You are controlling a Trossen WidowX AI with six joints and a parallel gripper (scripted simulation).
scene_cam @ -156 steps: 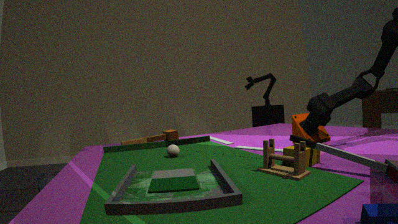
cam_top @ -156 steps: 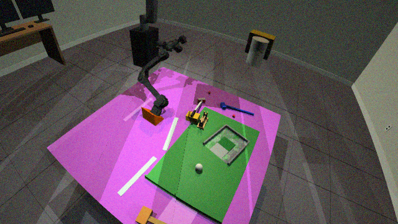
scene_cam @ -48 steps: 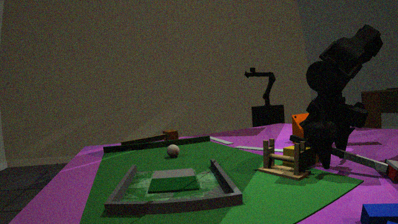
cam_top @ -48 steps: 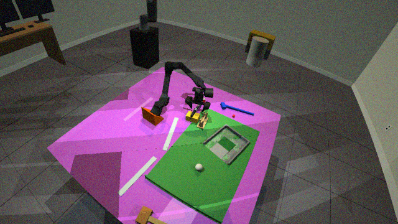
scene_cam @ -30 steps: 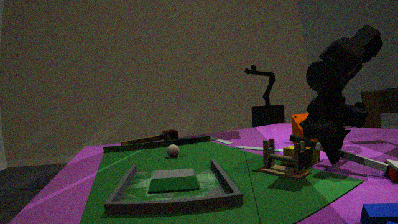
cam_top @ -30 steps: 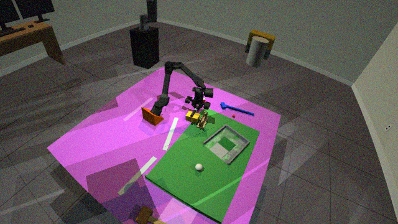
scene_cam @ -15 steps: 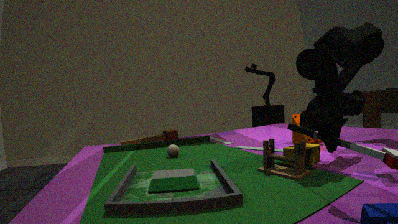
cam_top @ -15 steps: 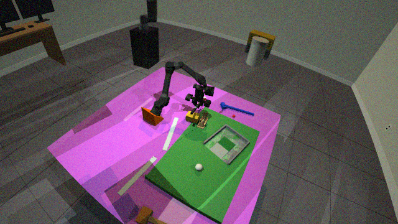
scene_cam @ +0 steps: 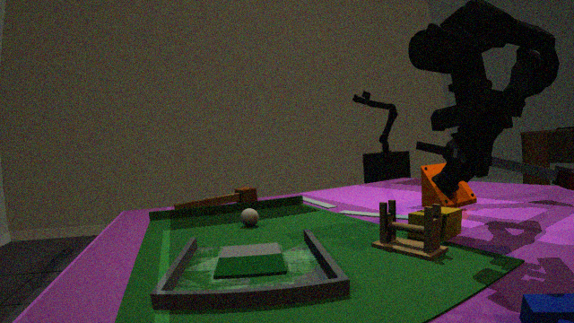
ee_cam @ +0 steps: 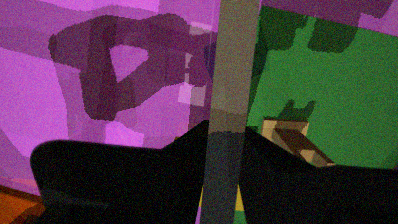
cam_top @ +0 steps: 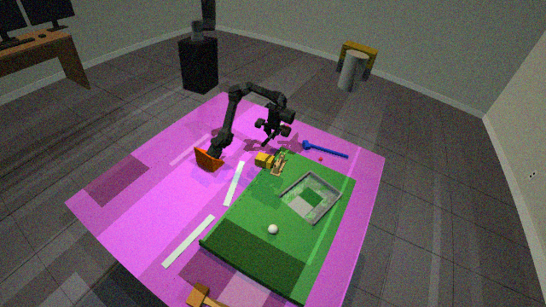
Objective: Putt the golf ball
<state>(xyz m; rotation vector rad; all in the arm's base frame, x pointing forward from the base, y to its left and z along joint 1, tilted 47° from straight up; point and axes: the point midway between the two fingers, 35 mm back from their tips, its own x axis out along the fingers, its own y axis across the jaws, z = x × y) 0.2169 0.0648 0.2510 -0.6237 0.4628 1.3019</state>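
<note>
My gripper tip is 10 mm past the red putter, 20 mm to the right of it and 30 mm below it. Round my gripper tip: blue putter: 280 mm ahead, 180 mm to the left, 90 mm below; yellow block: 90 mm to the right, 80 mm below; small wooden rack: 90 mm ahead, 90 mm to the right, 70 mm below.
</note>
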